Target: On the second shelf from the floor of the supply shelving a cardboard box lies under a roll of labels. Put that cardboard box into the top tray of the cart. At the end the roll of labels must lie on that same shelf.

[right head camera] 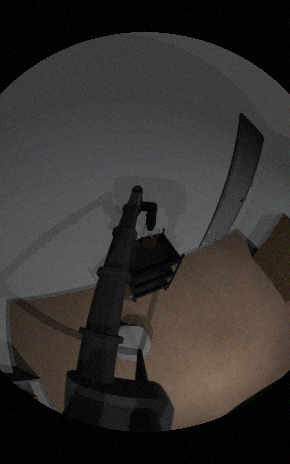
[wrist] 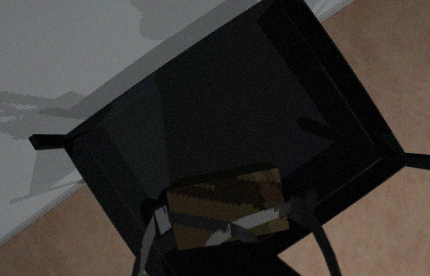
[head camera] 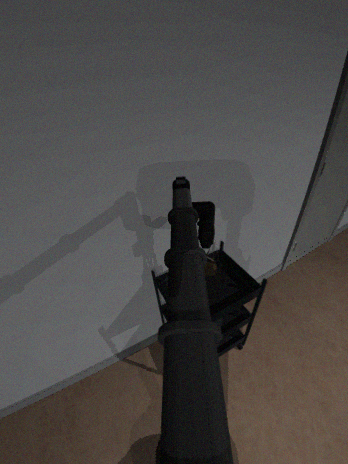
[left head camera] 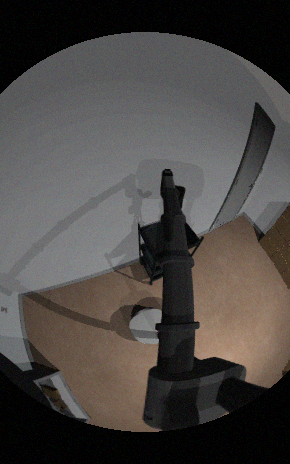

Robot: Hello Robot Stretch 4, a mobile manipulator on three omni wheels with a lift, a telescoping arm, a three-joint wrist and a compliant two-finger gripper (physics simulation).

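Note:
The brown cardboard box is between the two fingertips of my gripper, which is shut on it. In the wrist view the box shows inside the outline of the top tray, near one side. The dark cart stands by the wall, partly hidden by my arm in the head views. I cannot tell whether the underside of the box touches the tray floor. The roll of labels does not show in these views.
A grey door is in the wall right of the cart. A brown block stands at the right. A white round object is on the floor. A pale-framed unit holds brown items at lower left.

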